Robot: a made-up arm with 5 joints.
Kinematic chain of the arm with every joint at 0, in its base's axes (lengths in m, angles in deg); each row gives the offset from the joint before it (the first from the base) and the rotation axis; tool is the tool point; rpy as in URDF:
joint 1: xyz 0.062 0 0.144 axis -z
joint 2: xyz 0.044 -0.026 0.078 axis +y
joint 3: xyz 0.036 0 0.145 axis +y
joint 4: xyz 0.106 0 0.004 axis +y
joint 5: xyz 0.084 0.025 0 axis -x
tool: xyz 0 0 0 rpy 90 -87.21 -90
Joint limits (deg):
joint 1: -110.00..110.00
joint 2: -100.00..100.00
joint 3: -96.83..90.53
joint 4: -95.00..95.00
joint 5: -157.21..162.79
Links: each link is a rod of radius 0.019 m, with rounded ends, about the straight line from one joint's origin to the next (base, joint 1, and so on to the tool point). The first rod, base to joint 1, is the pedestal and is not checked.
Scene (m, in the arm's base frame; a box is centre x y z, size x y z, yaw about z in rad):
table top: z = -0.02
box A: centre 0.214 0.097 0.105 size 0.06 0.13 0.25 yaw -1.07
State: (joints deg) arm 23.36 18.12 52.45 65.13 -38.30
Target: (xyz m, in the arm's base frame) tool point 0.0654 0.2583 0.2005
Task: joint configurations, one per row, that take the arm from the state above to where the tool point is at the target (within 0.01 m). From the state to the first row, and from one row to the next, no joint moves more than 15 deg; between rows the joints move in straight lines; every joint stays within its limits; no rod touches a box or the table.
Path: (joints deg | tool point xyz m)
1: 8.95 12.25 37.97 52.01 -30.28 | 0.2229 -0.0264 0.1951
2: -5.46 6.38 23.48 38.89 -22.27 | 0.2813 0.0200 0.2345
3: -19.87 0.52 9.00 25.77 -14.25 | 0.3022 0.0858 0.3046
4: -33.46 -6.32 2.49 28.84 -14.39 | 0.2673 0.1345 0.3456
5: -47.05 -13.15 -4.01 31.91 -14.53 | 0.2177 0.1658 0.3851
6: -60.64 -19.99 -10.51 34.97 -14.67 | 0.1616 0.1750 0.4213
7: -74.24 -26.83 -17.01 38.04 -14.82 | 0.1086 0.1613 0.4524
8: -78.04 -13.56 -10.73 37.55 -20.69 | 0.1089 0.2167 0.3994
9: -81.85 -0.29 -4.46 37.07 -26.56 | 0.0992 0.2528 0.3350
10: -85.66 12.98 1.82 36.58 -32.43 | 0.0832 0.2667 0.2664
11: -89.47 26.24 8.09 36.10 -38.30 | 0.0654 0.2583 0.2005

